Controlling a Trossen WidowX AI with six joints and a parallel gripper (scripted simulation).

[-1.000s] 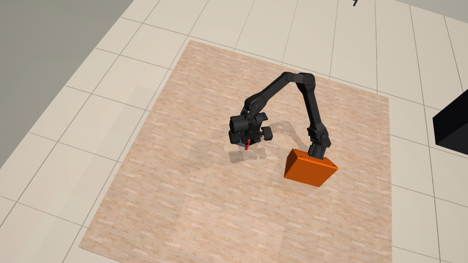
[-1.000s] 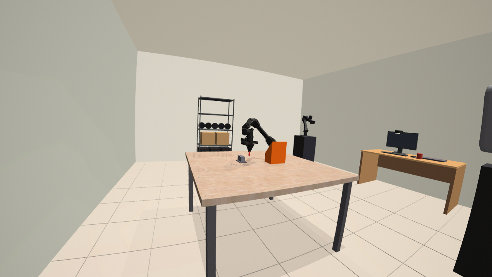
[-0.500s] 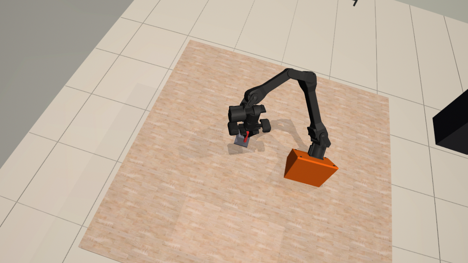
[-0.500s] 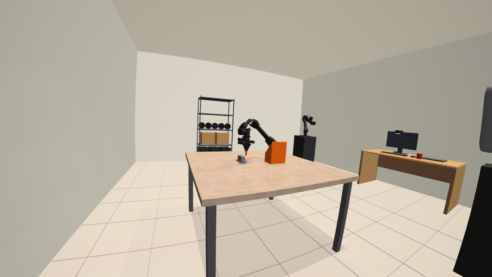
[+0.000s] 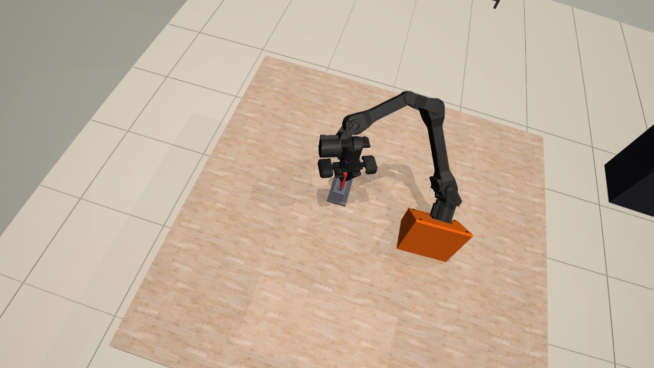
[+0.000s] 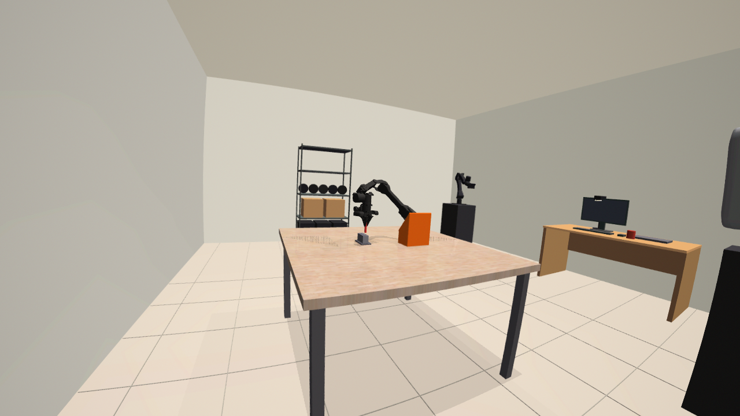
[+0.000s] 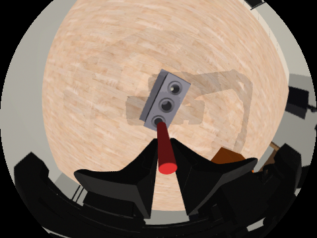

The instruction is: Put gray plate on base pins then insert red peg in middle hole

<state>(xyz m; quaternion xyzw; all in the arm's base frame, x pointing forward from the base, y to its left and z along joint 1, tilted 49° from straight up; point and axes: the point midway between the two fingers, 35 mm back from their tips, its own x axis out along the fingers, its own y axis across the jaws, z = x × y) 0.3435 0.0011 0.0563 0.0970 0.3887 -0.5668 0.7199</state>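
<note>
My gripper tip is 30 mm to the left of the gray plate and 70 mm above it. The rest, counted from my gripper tip: red peg: right at my gripper tip.
</note>
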